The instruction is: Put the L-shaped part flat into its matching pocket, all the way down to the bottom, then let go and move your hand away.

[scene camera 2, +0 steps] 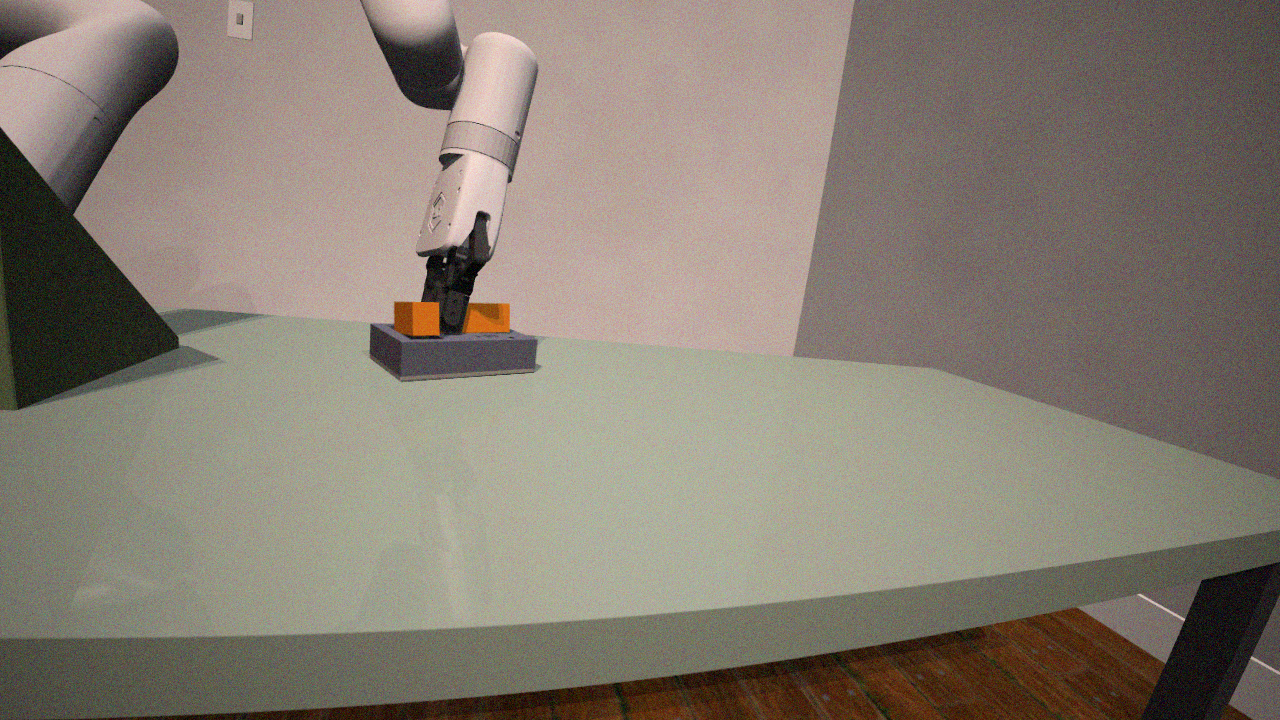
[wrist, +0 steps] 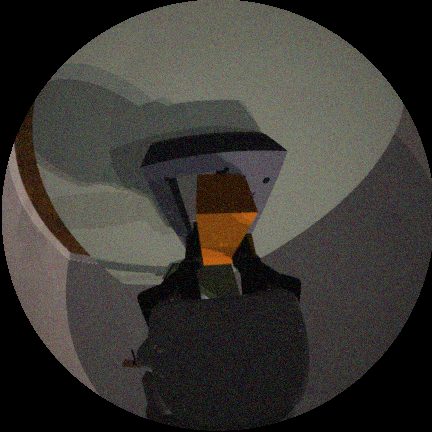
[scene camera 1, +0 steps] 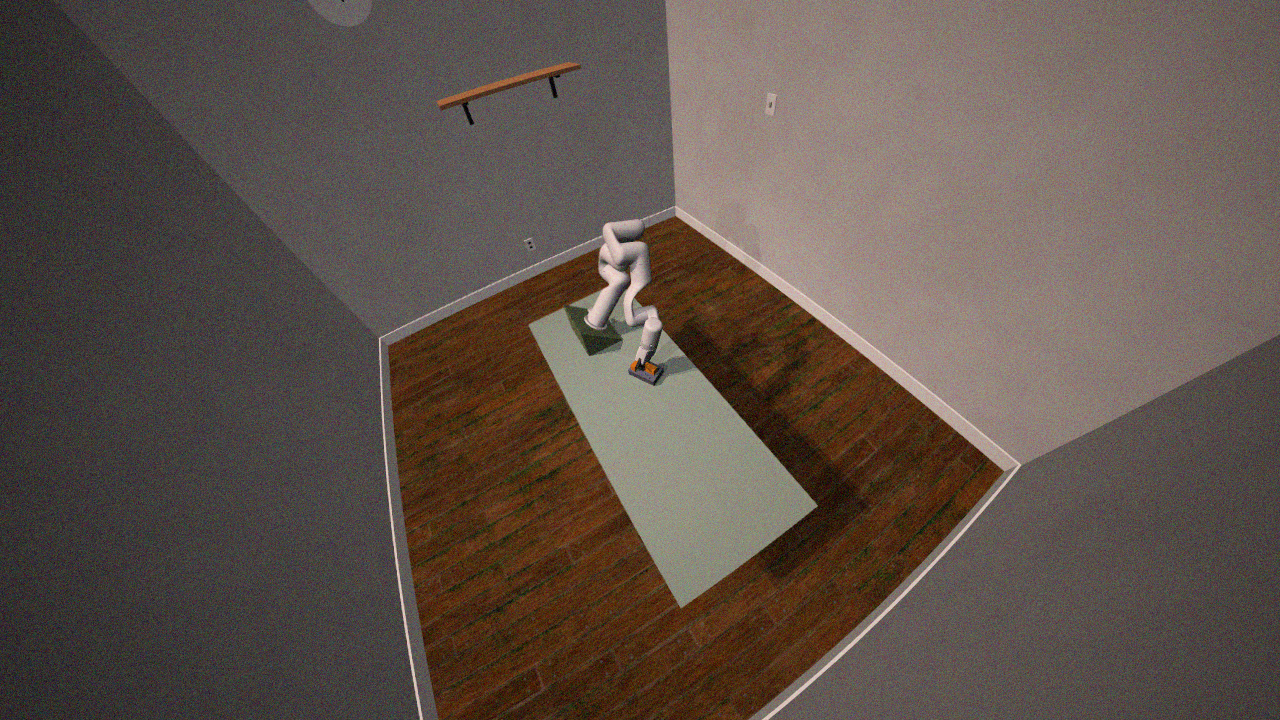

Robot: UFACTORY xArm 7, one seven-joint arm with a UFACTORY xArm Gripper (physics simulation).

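Where they show: gripper, fingertip midpoint: (scene camera 2: 437, 331) (scene camera 1: 643, 366); arm's base at its link origin: (scene camera 1: 595, 323).
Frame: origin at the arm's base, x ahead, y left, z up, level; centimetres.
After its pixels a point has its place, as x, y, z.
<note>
The orange L-shaped part (scene camera 1: 651, 368) @(40.6, 7.0, -1.5) (scene camera 2: 415, 319) @(33.4, 0.3, -2.7) (wrist: 225, 232) @(40.0, 7.5, -1.6) is at the top of the grey-purple pocket block (scene camera 1: 644, 378) @(40.9, 2.5, -5.2) (scene camera 2: 467, 360) @(38.3, 1.4, -6.5) (wrist: 265, 167) @(43.5, 5.2, -4.5). In scene camera 2 it looks roughly level, and most of its height stands above the block's top face. In the wrist view a stretch of open pocket (wrist: 186, 190) @(37.7, 8.9, -7.7) shows to the left of the part. My gripper (scene camera 1: 641, 363) @(35.4, 5.5, -4.6) (scene camera 2: 445, 327) @(35.4, 5.5, -4.6) (wrist: 215, 229) @(35.4, 5.5, -4.6) is shut on the part, fingers pointing down and tilted, tips close to the block's top. The part's underside and its contact with the block are hidden.
The block stands on the pale green table (scene camera 1: 671, 465) @(80.4, -11.4, -8.2) (scene camera 2: 716, 465) @(54.4, -19.5, -8.2) (wrist: 310, 90) @(51.6, 2.5, -8.2). A dark green wedge-shaped object (scene camera 1: 586, 335) @(10.4, -9.1, 6.3) (scene camera 2: 71, 313) @(10.8, -6.1, -2.9) (wrist: 218, 280) @(10.9, -5.3, -1.8) stands beside the arm's base. The table's front edge (scene camera 2: 626, 640) @(43.2, -33.4, -9.3) is nearest to scene camera 2.
</note>
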